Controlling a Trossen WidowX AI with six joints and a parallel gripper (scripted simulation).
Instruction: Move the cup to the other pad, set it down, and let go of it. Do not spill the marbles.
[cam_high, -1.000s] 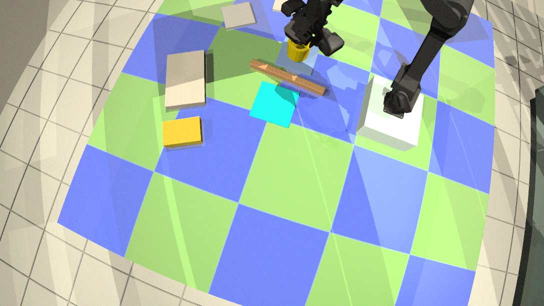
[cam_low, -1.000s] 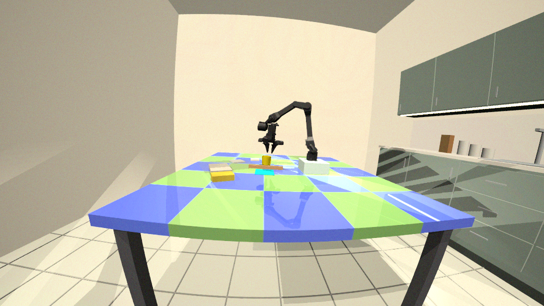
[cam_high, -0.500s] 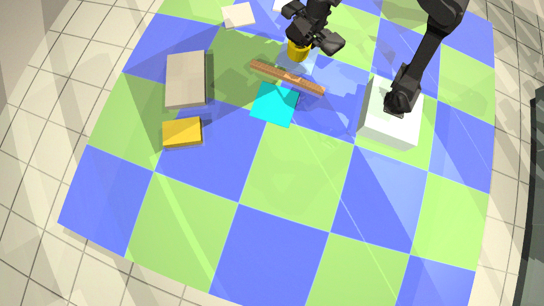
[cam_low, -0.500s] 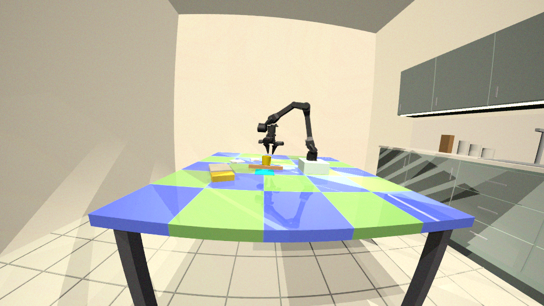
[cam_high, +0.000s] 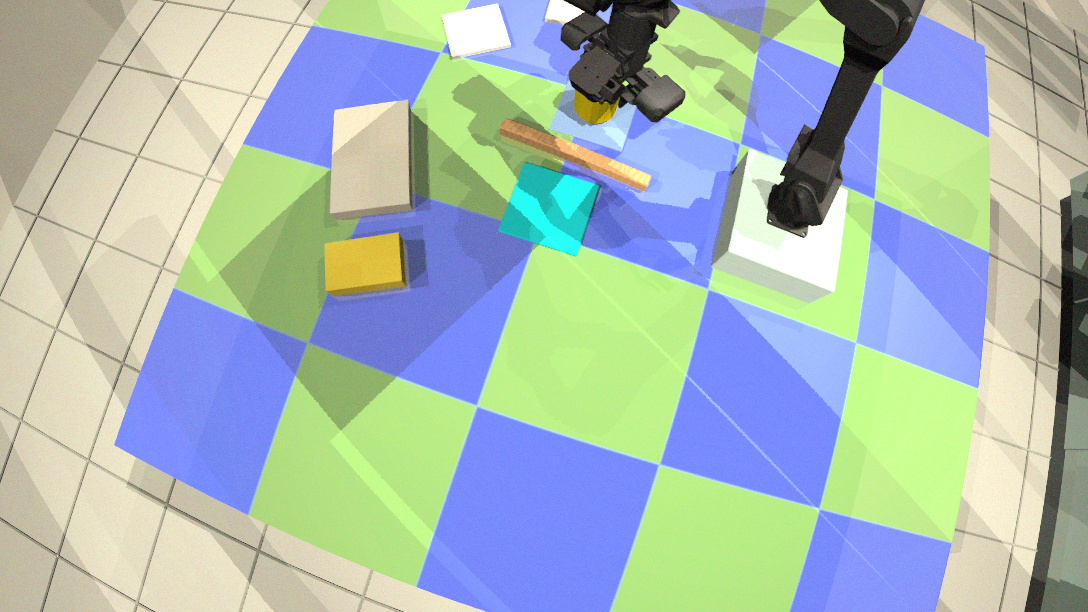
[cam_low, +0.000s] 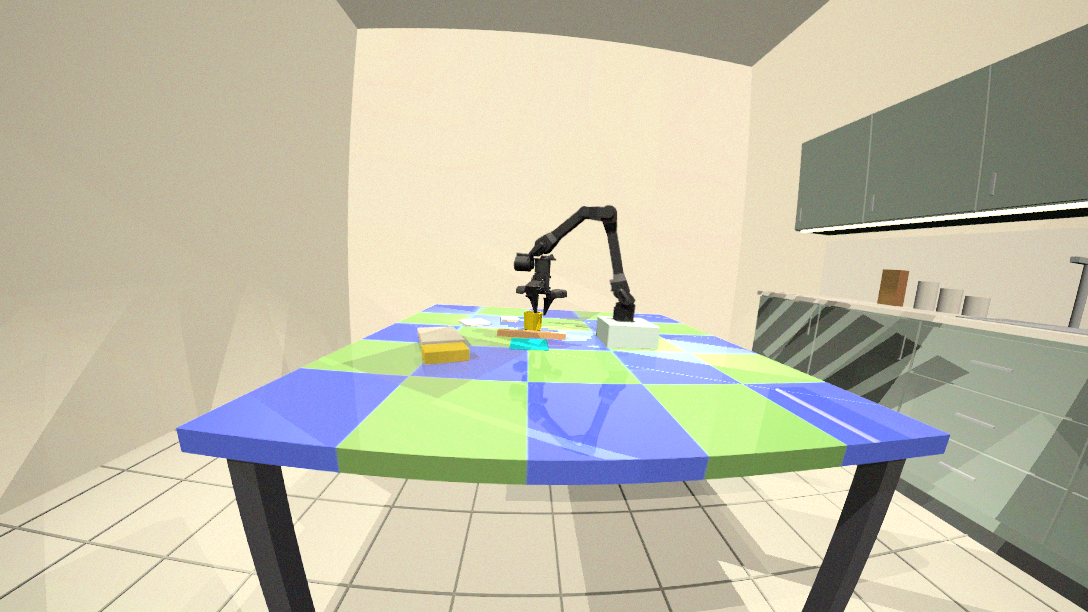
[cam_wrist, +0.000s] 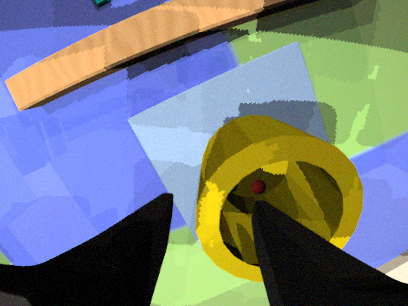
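The yellow cup is 3 cm below my gripper tip, 2 cm to the right of it and 2 cm ahead of it. Round my gripper tip: wooden bar: 8 cm to the left, 7 cm below, 3 cm ahead; pale blue pad: 7 cm below, 2 cm ahead, 1 cm to the right; cyan pad: 17 cm to the left, 7 cm below, 4 cm ahead.
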